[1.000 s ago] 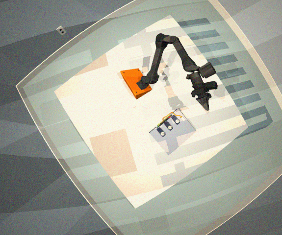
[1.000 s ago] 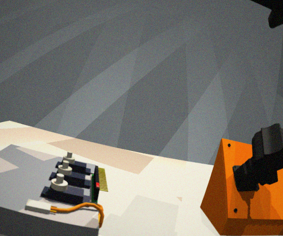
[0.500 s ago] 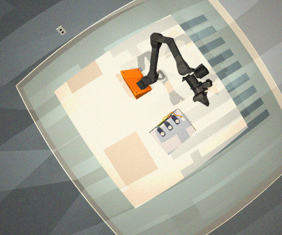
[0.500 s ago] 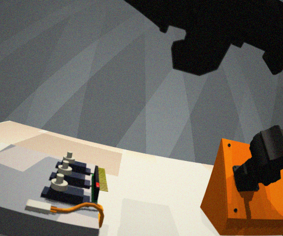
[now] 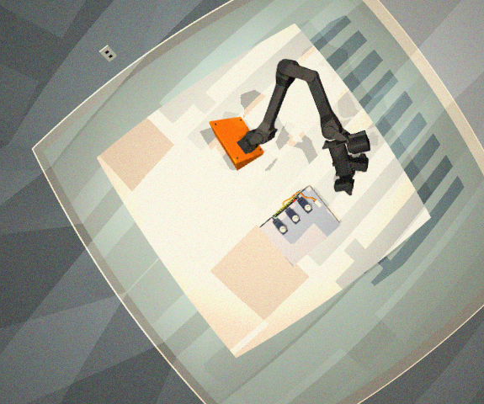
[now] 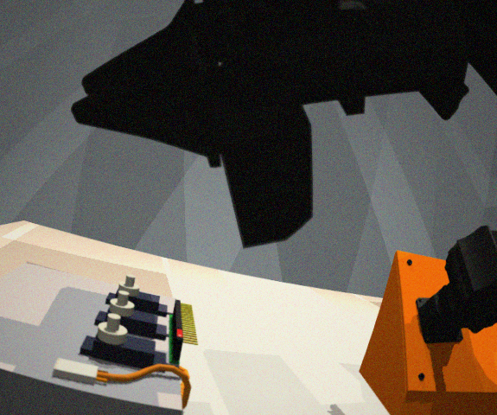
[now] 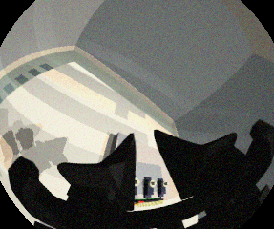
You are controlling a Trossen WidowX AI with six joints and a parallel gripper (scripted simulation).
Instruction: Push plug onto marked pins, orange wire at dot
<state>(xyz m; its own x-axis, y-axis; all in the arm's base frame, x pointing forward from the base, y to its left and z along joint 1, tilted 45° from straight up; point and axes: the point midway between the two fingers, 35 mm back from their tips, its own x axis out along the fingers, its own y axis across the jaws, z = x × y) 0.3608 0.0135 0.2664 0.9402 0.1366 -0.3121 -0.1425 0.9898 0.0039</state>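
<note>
Right now my gripper tip is 90 mm past the red band, 160 mm to the left of it and 180 mm above it. Round my gripper tip: holder plate 70 mm ahead, 200 mm to the right, 220 mm below.
</note>
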